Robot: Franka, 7 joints.
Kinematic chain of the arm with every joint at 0, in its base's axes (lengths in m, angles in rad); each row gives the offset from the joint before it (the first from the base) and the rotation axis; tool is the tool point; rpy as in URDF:
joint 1: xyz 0 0 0.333 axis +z
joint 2: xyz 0 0 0 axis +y
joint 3: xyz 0 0 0.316 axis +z
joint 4: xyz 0.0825 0 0 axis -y
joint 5: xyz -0.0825 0 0.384 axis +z
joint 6: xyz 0 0 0 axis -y
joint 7: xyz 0.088 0 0 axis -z
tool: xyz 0 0 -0.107 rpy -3.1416 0 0
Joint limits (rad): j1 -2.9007..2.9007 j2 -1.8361..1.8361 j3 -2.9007..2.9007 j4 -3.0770..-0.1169 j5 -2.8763..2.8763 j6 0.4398..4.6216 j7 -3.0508..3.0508
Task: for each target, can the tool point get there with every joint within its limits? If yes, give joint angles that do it. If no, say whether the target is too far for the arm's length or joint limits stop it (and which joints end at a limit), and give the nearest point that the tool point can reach.
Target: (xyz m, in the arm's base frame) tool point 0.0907 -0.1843 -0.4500
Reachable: no: joint limits stop it (at a limit: joint 2) | nearest point 0.0959 -0.1948 -0.3566 | short by 0.094 m
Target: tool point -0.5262 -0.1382 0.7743
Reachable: yes | joints -1.5912 0.7944 -1.7848 -1.4741 1.8704 3.2495 -0.6036
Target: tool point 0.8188 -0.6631 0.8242
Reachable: no: too far | nearest point 0.6043 -0.4893 0.6955 | short by 0.305 m
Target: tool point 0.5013 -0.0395 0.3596
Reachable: yes | joints 1.0805 -0.1168 -1.2077 -2.5010 -0.3691 3.0020 -0.5152
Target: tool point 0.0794 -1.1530 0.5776
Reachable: no: too far | nearest point 0.0577 -0.8373 0.5106 | short by 0.323 m
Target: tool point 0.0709 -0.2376 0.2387
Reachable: yes | joints -0.1539 -0.8669 -1.7840 -2.8327 0.4530 1.6302 -2.4635
